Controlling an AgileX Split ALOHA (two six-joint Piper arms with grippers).
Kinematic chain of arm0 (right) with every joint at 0, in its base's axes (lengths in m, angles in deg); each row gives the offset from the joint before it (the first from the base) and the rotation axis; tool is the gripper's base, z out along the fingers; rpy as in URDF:
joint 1: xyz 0 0 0.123 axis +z
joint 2: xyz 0 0 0 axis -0.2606 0.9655 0
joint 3: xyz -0.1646 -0.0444 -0.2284 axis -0.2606 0.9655 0
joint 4: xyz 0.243 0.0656 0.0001 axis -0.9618 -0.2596 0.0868
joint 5: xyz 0 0 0 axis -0.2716 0.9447 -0.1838
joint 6: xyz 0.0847 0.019 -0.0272 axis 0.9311 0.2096 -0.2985
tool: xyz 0 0 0 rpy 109.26 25.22 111.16
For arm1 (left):
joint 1: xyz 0 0 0.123 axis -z
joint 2: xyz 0 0 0 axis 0.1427 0.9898 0
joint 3: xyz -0.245 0.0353 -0.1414 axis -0.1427 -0.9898 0
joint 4: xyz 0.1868 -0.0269 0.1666 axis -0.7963 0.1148 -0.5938
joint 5: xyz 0 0 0 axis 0.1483 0.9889 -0.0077
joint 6: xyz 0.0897 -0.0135 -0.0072 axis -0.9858 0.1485 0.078
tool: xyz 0 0 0 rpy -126.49 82.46 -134.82
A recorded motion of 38 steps. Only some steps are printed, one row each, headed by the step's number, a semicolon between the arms.
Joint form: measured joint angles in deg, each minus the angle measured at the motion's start. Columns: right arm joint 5, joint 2, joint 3, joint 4, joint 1, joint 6; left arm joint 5, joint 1, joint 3, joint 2, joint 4, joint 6.
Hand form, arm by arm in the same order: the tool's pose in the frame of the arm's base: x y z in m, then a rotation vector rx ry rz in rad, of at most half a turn. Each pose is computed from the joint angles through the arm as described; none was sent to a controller.
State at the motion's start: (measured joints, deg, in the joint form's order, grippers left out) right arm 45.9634 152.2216 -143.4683 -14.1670 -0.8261 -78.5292; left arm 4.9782 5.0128 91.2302 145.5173 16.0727 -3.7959
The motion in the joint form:
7: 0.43 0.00 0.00 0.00 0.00 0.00; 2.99 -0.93 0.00 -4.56 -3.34 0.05
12: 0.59 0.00 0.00 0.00 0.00 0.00; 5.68 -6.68 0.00 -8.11 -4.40 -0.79
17: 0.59 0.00 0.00 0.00 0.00 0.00; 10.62 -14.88 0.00 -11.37 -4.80 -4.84
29: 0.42 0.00 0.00 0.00 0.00 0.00; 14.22 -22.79 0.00 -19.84 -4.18 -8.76
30: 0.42 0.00 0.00 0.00 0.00 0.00; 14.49 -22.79 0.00 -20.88 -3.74 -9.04
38: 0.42 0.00 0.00 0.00 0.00 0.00; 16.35 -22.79 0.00 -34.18 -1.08 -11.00
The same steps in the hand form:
7: 0.3091 0.0836 0.2796 -0.4171 2.8136 0.1208; 0.3827 -0.0995 0.2737 0.0959 2.6627 -0.3630
12: 0.3088 0.0836 0.2795 -0.4176 2.8164 0.1206; 0.3771 -0.0584 0.2955 0.0075 2.6400 -0.3101
17: 0.3088 0.0836 0.2795 -0.4176 2.8164 0.1206; 0.3643 -0.0050 0.3131 -0.0655 2.6535 -0.2393
29: 0.3091 0.0836 0.2796 -0.4170 2.8135 0.1208; 0.3255 0.0377 0.3617 -0.1289 2.5539 -0.1736
30: 0.3091 0.0836 0.2796 -0.4170 2.8135 0.1208; 0.3210 0.0363 0.3675 -0.1213 2.5393 -0.1793
38: 0.3091 0.0836 0.2796 -0.4170 2.8135 0.1208; 0.2553 0.0212 0.4340 -0.0426 2.3353 -0.1837

